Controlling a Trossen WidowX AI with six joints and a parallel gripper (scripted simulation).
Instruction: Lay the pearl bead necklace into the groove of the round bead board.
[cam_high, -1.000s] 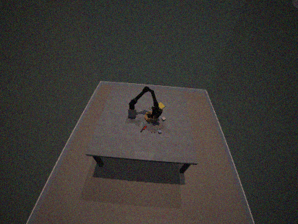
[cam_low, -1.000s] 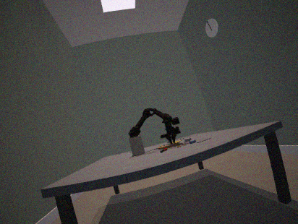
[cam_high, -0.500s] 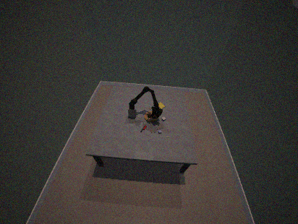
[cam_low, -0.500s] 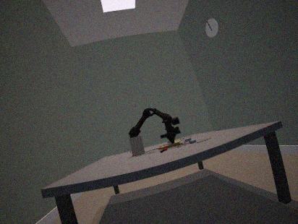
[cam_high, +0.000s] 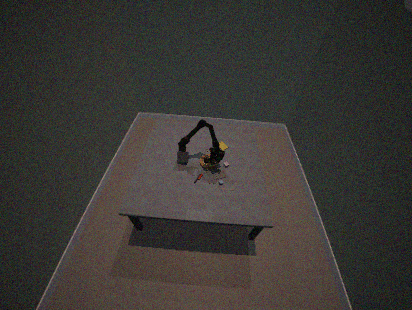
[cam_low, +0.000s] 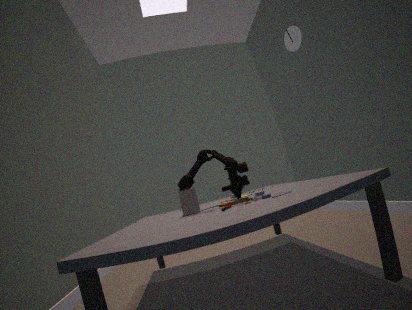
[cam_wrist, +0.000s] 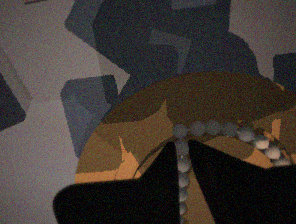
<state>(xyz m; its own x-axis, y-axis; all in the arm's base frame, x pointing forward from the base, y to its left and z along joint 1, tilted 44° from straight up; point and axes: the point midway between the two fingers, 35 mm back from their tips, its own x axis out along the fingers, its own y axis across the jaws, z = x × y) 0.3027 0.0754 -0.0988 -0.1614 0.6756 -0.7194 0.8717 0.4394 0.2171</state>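
My gripper tip is now 10 cm short of the grey flat piece, 11 cm to the left of it and 1 cm above it. Also, from my gripper tip: red tool 10 cm behind, 18 cm to the right, 1 cm below; then bluish piece 11 cm ahead, 20 cm to the right, 1 cm below; then yellow object 8 cm ahead, 31 cm to the left, 1 cm below.
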